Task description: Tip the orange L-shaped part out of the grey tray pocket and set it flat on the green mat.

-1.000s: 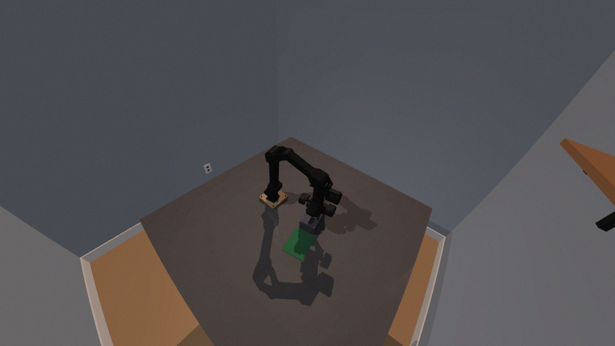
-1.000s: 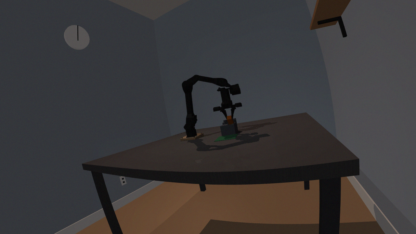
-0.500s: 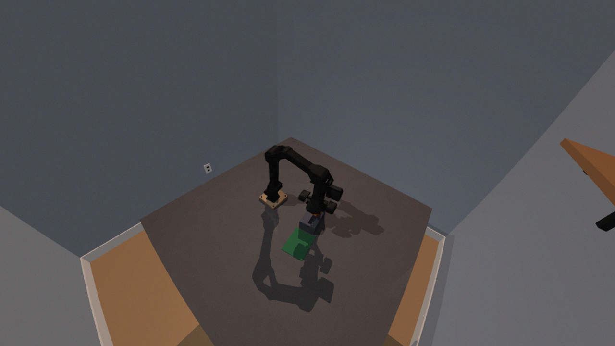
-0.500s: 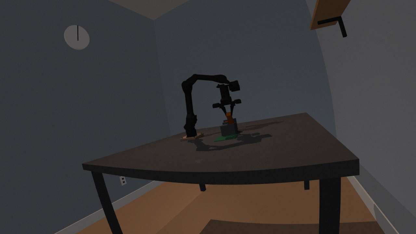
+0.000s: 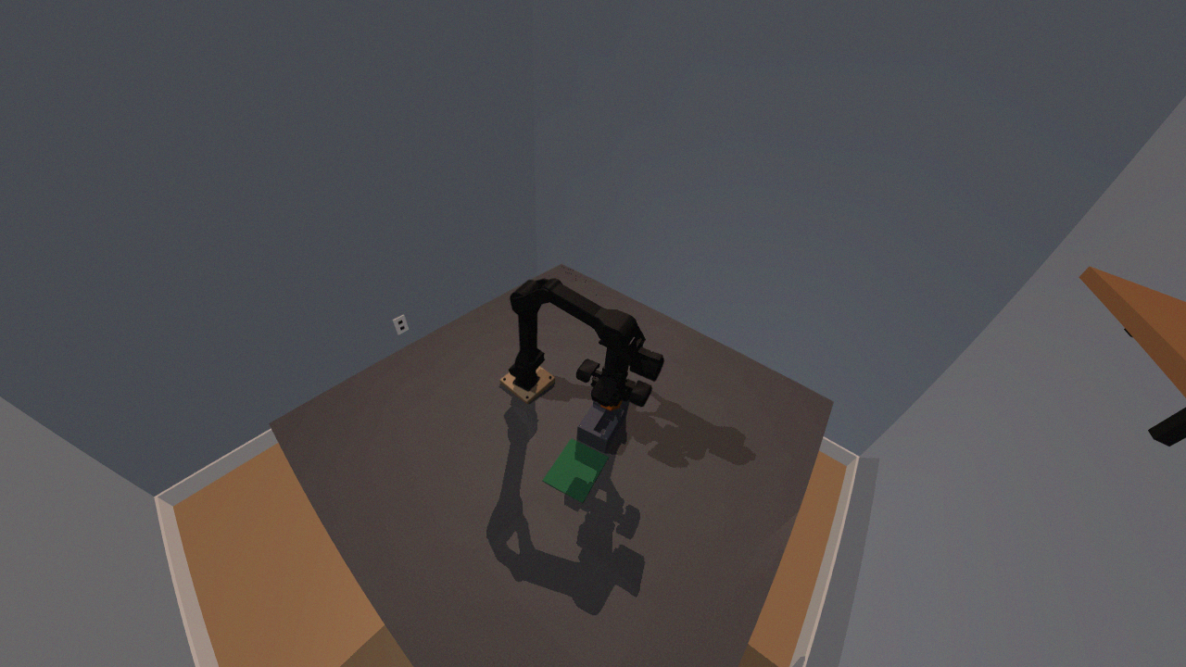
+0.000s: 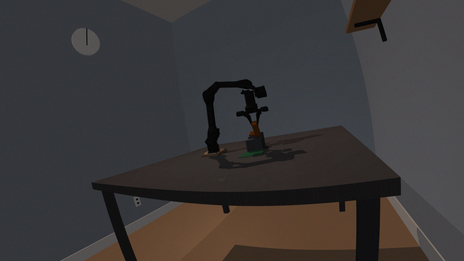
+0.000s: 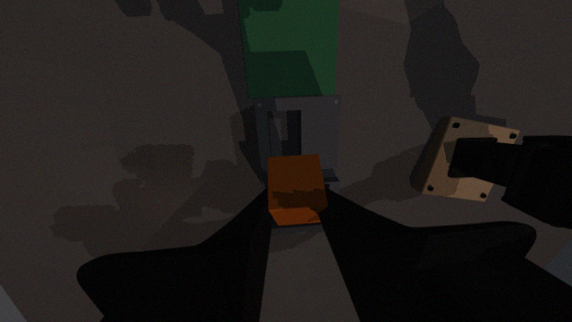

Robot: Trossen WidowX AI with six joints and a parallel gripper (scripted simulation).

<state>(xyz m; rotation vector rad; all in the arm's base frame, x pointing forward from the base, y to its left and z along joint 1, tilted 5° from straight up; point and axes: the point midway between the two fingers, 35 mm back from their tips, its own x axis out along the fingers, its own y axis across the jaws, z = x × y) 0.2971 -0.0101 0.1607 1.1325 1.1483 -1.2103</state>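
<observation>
The green mat is 10 mm behind my gripper tip, 150 mm to the right of it and 150 mm below it. Round my gripper tip: orange L-shaped part: 20 mm behind, 30 mm to the left, 30 mm below.
</observation>
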